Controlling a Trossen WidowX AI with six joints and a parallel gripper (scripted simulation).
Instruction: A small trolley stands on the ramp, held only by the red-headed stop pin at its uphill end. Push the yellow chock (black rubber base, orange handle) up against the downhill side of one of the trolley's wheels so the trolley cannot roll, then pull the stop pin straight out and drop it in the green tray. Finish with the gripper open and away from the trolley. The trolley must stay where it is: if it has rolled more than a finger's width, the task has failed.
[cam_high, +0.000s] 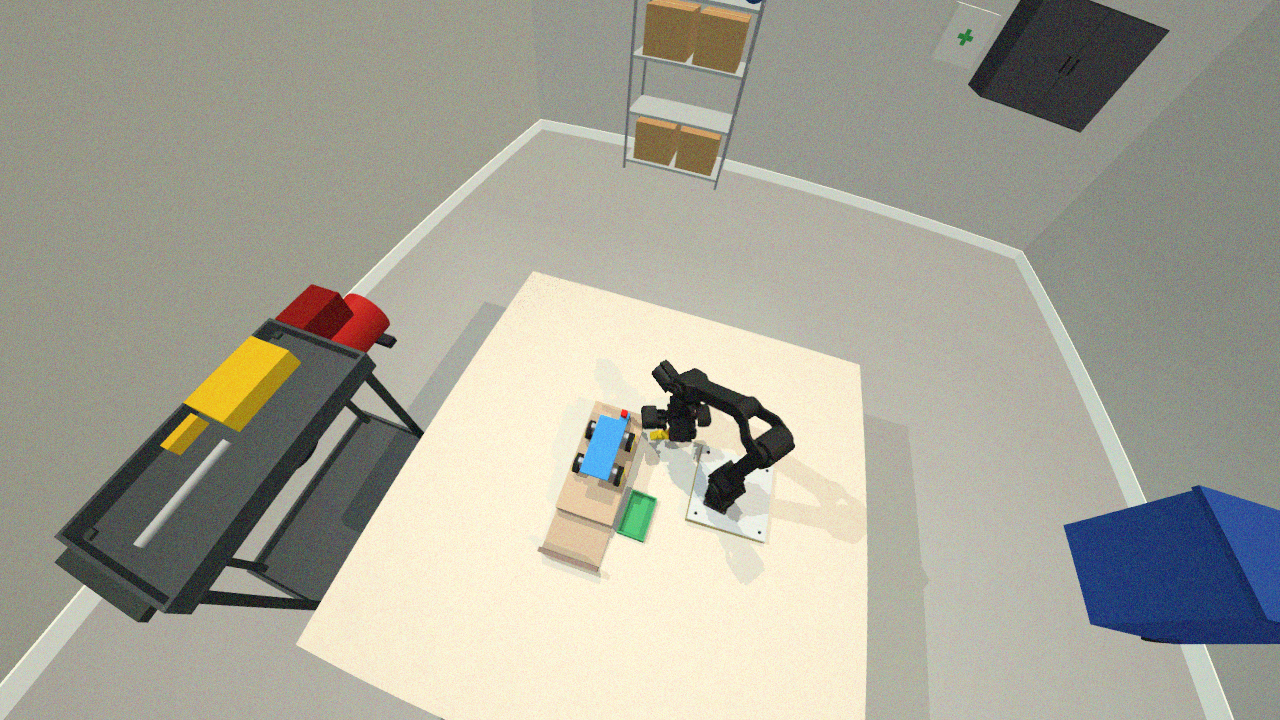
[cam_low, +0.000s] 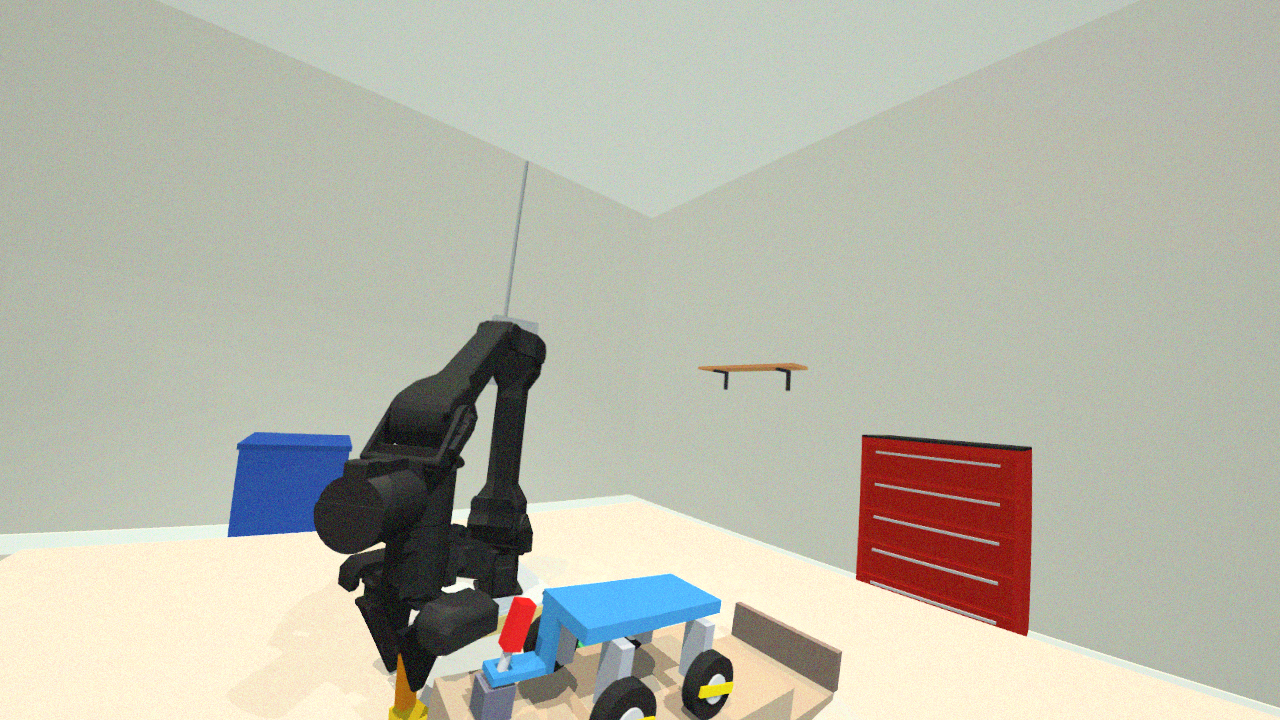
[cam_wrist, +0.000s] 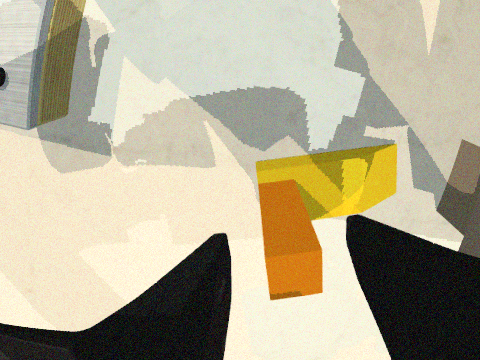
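Right now my gripper tip is 2 cm short of the yellow chock, 1 cm to the right of it and 2 cm above it. Round my gripper tip: red-headed stop pin: 12 cm ahead, 7 cm to the left, 9 cm above; wooden ramp: 12 cm ahead, 18 cm to the left; blue-topped trolley: 12 cm ahead, 17 cm to the left, 7 cm above.
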